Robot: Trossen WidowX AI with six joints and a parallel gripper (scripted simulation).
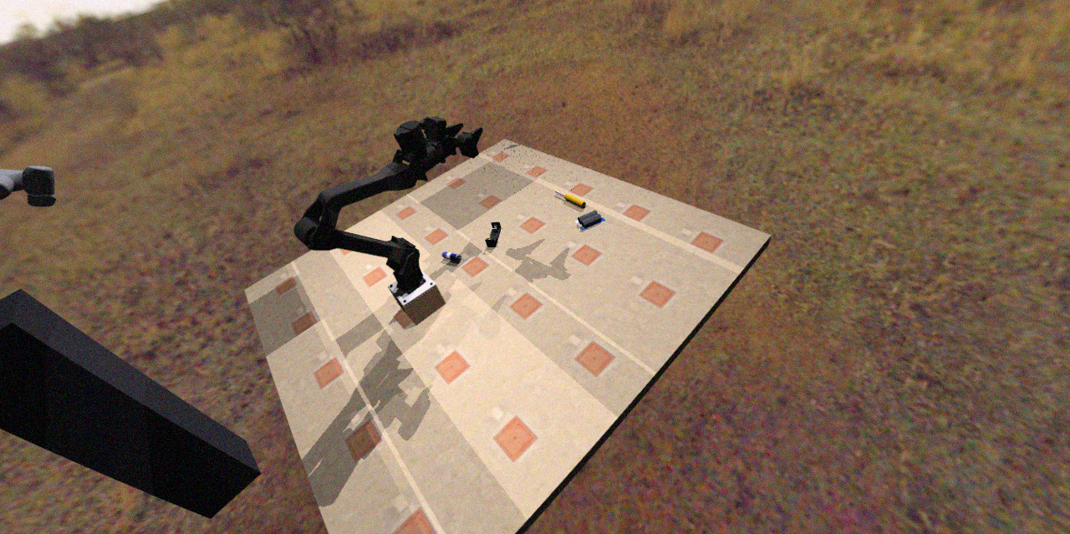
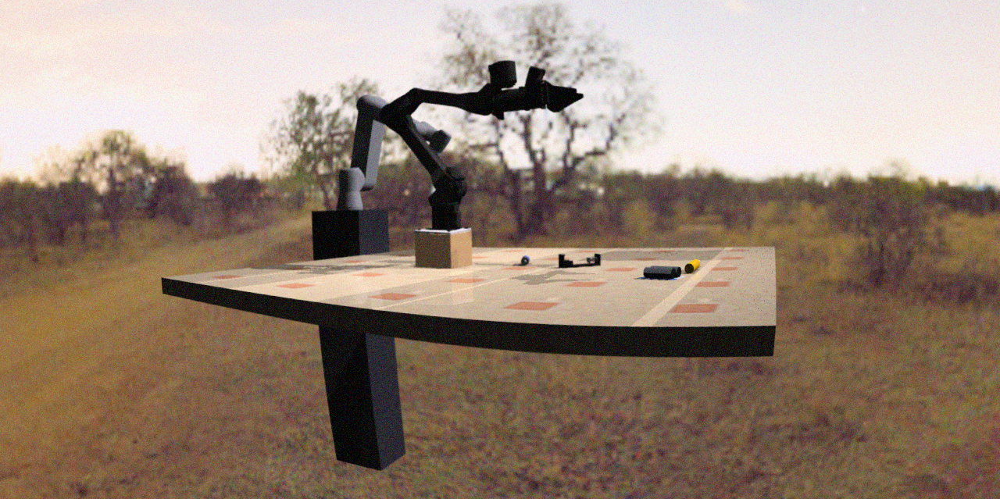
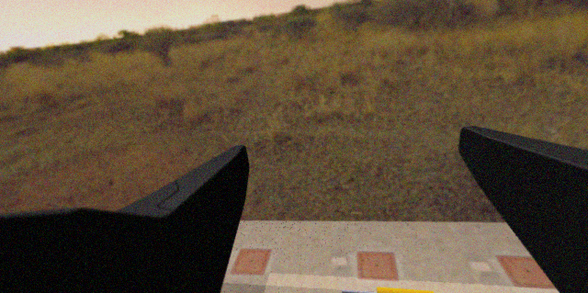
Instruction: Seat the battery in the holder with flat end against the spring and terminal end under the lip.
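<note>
My gripper tip is now 41 cm above the battery, 18 cm past it and 9 cm to the right of it. The rest, counted from my gripper tip: yellow screwdriver (41 cm below, 28 cm ahead, 7 cm to the right).
</note>
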